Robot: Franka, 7 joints.
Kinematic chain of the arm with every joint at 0, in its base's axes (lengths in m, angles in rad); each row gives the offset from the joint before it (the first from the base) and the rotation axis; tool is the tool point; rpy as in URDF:
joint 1: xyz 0 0 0.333 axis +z
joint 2: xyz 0 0 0 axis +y
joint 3: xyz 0 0 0.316 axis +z
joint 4: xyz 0.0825 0 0 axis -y
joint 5: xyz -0.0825 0 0.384 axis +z
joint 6: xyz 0 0 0 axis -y
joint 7: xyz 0.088 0 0 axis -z
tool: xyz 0 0 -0.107 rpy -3.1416 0 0
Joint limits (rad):
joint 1: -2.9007..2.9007
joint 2: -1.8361..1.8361
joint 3: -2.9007..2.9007
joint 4: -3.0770..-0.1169
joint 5: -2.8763..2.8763
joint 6: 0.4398..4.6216
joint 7: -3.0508..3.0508
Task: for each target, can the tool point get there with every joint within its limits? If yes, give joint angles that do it. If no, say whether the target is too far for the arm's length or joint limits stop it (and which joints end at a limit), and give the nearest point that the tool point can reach.
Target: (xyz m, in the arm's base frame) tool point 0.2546 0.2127 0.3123
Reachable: yes | joints -1.3672 -0.1036 1.7914 -2.4498 -2.4271 3.9222 -0.5999
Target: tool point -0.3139 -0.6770 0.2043
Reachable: yes | joints 0.5889 -1.2961 -2.0153 -1.3081 -2.1645 1.3830 0.6170
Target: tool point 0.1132 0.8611 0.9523
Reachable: no: too far | nearest point 0.0910 0.6925 0.8311 | short by 0.209 m
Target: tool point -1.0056 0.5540 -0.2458
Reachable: no: too far | nearest point -0.6710 0.3696 -0.0532 | short by 0.428 m
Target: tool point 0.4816 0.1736 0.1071
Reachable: yes | joints -0.4564 1.1965 0.5590 -1.8458 1.2862 1.0310 -2.5070
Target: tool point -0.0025 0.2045 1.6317
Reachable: no: too far | nearest point -0.0016 0.1334 1.1804 | short by 0.457 m
